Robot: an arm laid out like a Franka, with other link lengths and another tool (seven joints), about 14 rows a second.
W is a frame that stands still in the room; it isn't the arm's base.
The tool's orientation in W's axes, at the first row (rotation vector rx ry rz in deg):
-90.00, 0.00, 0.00
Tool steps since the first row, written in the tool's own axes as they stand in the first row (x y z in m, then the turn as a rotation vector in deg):
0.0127, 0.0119, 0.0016, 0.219, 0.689, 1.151
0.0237, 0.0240, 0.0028, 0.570, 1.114, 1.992
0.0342, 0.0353, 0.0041, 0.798, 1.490, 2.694
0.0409, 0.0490, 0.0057, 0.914, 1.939, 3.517
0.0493, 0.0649, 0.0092, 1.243, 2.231, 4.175
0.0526, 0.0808, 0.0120, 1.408, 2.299, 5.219
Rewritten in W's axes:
0.0127, 0.0016, -0.0119, 0.219, 1.151, -0.689
0.0237, 0.0028, -0.0240, 0.570, 1.992, -1.114
0.0342, 0.0041, -0.0353, 0.798, 2.694, -1.490
0.0409, 0.0057, -0.0490, 0.914, 3.517, -1.939
0.0493, 0.0092, -0.0649, 1.243, 4.175, -2.231
0.0526, 0.0120, -0.0808, 1.408, 5.219, -2.299

